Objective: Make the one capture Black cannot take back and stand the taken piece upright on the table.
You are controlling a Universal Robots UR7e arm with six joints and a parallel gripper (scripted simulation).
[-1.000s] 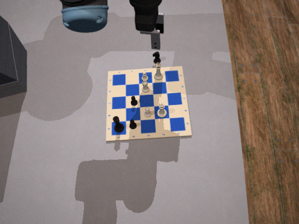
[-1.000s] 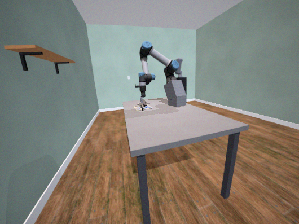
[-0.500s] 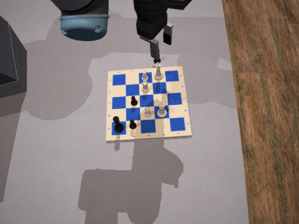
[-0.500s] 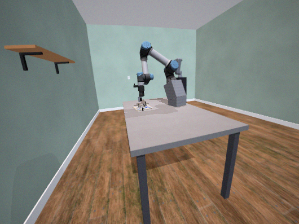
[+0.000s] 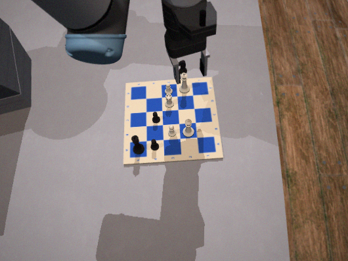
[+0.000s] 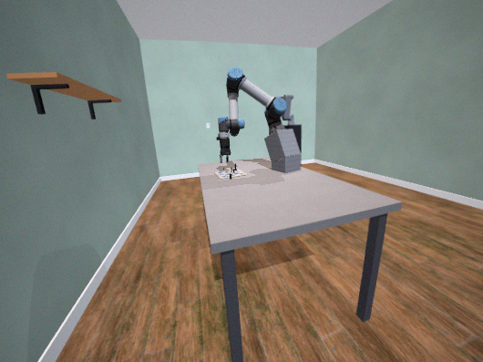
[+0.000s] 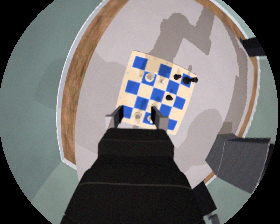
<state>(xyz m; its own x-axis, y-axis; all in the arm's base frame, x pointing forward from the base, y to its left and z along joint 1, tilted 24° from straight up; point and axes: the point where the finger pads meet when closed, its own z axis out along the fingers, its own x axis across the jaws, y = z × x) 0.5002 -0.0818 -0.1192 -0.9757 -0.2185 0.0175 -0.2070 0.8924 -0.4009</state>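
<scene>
The rook is 1 cm behind my hand, 8 cm to the right of it and 10 cm below it. Also, from my hand: chessboard: 5 cm behind, 3 cm to the right, 12 cm below; black knight: 1 cm behind, 10 cm to the left, 11 cm below; white king: 1 cm behind, 4 cm to the left, 9 cm below.
</scene>
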